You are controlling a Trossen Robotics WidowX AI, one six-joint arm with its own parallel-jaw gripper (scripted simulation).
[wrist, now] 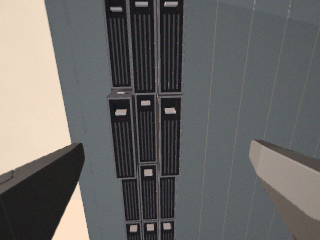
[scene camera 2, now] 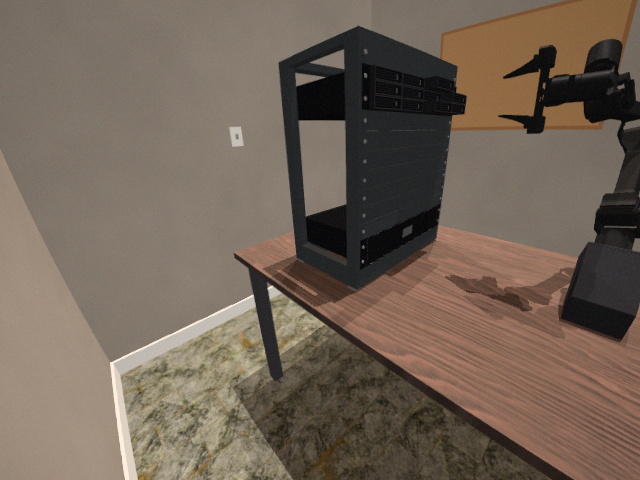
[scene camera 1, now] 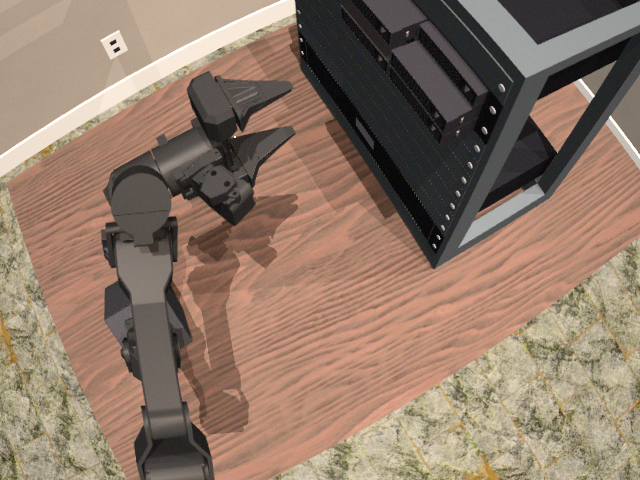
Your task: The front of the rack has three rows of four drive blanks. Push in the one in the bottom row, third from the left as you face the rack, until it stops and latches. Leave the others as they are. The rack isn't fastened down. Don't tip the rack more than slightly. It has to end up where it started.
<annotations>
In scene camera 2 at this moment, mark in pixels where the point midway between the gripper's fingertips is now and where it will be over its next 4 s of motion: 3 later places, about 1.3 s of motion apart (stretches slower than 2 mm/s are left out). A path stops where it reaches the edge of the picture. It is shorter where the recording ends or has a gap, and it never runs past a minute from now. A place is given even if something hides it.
The gripper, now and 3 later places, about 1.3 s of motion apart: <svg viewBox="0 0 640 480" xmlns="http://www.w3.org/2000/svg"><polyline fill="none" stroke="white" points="500,97 489,98 446,106 439,107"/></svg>
</annotations>
